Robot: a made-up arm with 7 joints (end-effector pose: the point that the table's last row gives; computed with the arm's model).
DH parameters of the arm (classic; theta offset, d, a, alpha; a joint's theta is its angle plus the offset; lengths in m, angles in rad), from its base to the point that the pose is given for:
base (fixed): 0.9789 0 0.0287 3.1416
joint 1: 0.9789 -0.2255 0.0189 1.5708
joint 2: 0 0.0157 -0.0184 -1.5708
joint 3: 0 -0.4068 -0.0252 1.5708
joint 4: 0 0.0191 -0.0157 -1.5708
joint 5: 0 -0.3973 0.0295 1.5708
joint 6: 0 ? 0.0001 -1.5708
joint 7: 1.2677 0 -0.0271 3.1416
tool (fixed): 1.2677 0.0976 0 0
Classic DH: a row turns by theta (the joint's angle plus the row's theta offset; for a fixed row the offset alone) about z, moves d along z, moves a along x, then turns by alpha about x.
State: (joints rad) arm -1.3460 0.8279 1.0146 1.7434 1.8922 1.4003 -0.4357
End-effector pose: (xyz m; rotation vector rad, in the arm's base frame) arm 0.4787 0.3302 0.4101 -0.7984 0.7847 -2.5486
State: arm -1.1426 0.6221 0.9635 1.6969 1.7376 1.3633 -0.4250
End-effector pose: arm 0.5144 0.2024 0.4775 -0.5896 1.3229 -2.4651
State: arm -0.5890 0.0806 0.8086 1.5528 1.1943 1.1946 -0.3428
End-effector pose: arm 0.4267 -0.1296 0.6152 0.3014 2.2731 -1.6019
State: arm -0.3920 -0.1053 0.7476 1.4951 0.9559 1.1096 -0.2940
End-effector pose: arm 0.3441 -0.2053 0.6581 0.5861 2.2687 -1.1705
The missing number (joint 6, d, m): -0.0421
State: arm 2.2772 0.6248 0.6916 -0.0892 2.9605 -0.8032 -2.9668
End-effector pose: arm -0.2317 -0.4584 0.9355 1.6302 0.9193 -2.4787
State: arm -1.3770 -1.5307 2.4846 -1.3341 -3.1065 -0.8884 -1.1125
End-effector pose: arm -0.3211 -0.4429 0.6108 -0.6112 -1.5496 2.4101
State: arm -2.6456 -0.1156 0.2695 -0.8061 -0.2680 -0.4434 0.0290
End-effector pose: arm 0.3636 -0.2999 0.8941 1.6238 -0.6839 2.1325
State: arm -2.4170 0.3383 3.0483 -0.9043 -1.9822 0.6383 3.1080
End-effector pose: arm -0.3895 0.4904 0.7630 -0.2059 -1.8292 -1.6723
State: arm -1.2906 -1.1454 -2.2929 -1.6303 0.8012 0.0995 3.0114
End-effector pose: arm 0.2921 -0.2078 0.7069 0.0989 0.8598 0.4135
